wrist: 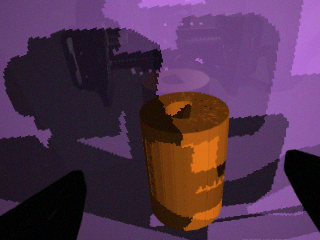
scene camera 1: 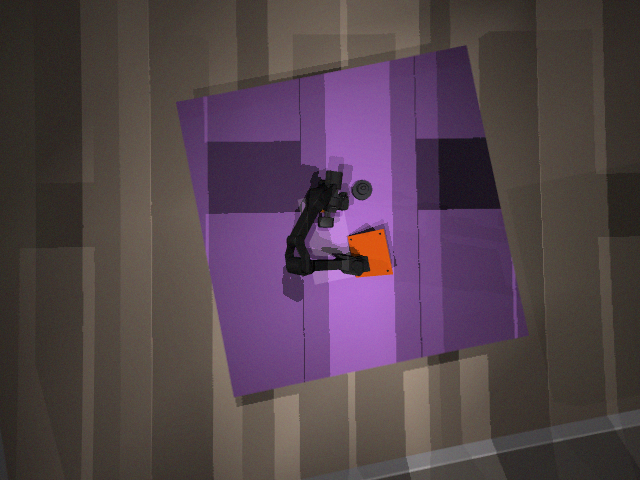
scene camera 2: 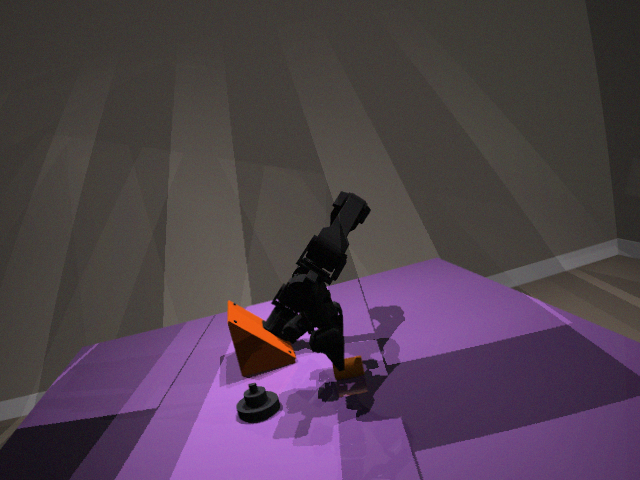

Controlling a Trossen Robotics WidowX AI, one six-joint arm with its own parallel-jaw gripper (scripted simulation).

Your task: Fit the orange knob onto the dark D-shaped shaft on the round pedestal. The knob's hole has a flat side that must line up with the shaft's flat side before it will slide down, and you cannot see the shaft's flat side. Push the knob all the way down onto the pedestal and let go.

Labels:
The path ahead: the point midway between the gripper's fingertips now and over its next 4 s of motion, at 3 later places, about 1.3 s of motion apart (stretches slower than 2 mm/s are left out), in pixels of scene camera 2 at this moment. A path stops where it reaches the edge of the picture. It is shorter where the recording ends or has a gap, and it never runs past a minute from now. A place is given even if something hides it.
The gripper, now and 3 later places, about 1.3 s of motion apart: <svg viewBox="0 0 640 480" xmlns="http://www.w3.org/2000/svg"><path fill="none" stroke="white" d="M341 360L345 370L352 359L357 335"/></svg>

